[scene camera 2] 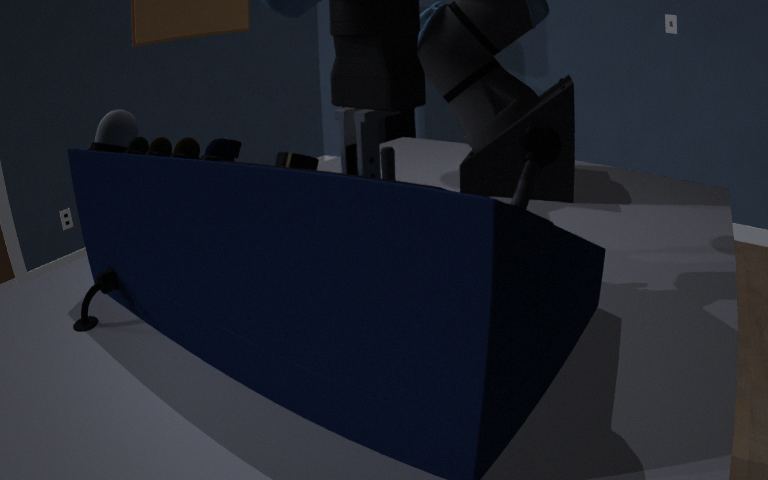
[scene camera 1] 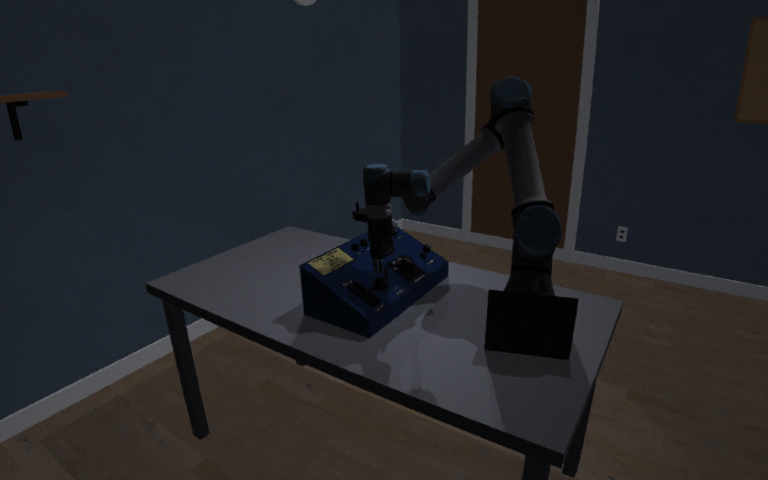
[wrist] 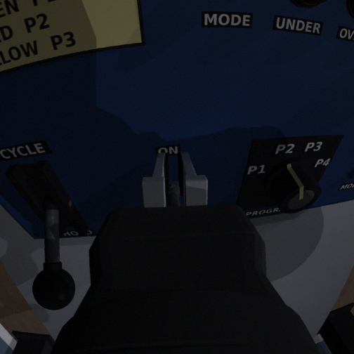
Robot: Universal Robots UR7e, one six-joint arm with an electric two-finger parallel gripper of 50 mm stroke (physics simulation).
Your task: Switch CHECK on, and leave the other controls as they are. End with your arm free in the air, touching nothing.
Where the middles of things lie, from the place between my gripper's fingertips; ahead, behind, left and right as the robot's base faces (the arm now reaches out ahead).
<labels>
I see my gripper 50 mm short of the blue console [scene camera 2: 425,324], 60 mm to the left of it and 10 mm above it. Round my hand: cycle lever [wrist: 53,288] (70 mm behind, 120 mm to the left, 10 mm above).
</labels>
